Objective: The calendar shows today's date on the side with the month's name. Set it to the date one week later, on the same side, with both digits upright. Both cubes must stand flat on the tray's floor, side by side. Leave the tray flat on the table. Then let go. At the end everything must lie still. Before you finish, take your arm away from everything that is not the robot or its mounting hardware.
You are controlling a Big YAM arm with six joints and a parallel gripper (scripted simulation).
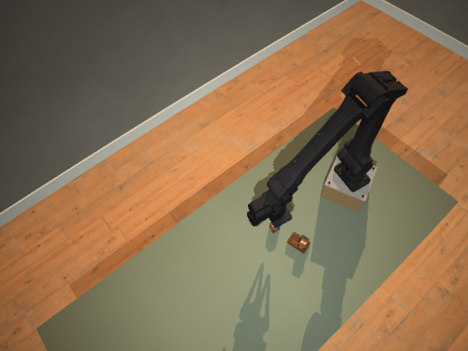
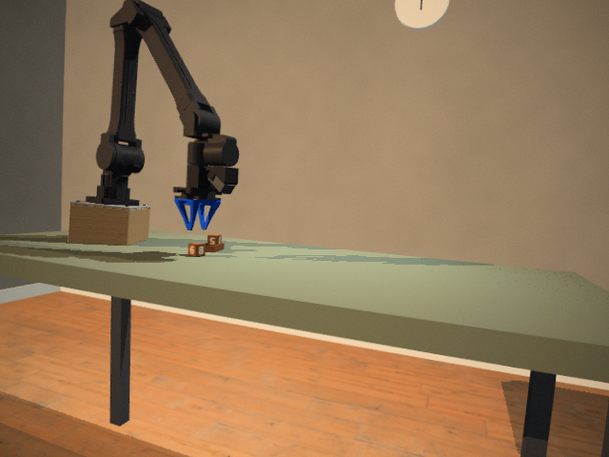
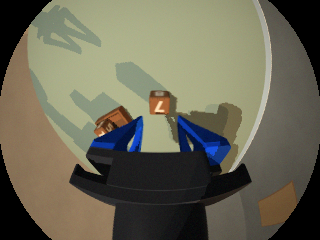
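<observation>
The brown digit cube lies 60 mm below my hand. The rest, counted from my hand: brown tray (40 mm behind, 100 mm to the left, 60 mm below).
</observation>
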